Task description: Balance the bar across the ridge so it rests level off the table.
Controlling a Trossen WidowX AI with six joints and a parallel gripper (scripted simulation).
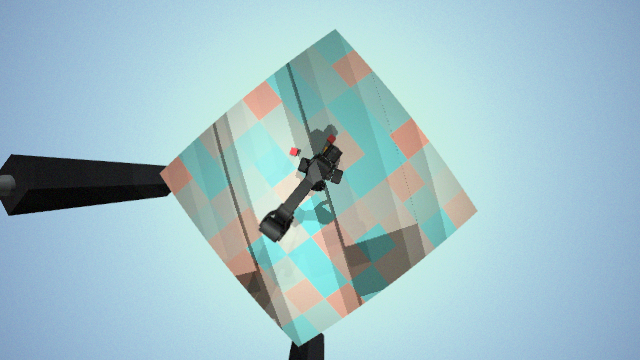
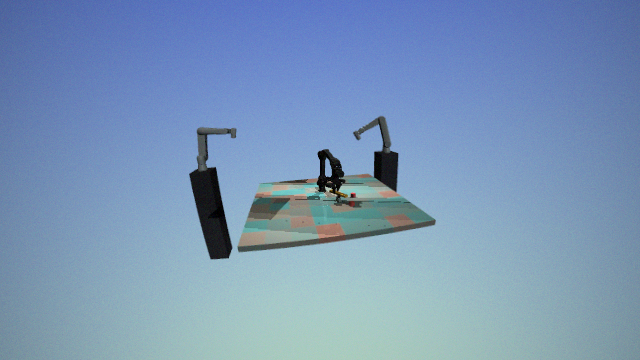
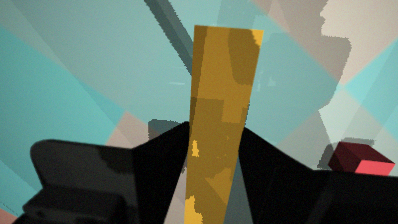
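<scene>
Right now my gripper tip is 20 mm short of the yellow bar and 20 mm to the right of it. Also, from my gripper tip: grey ridge: 20 mm ahead, 20 mm to the left, 20 mm below.
</scene>
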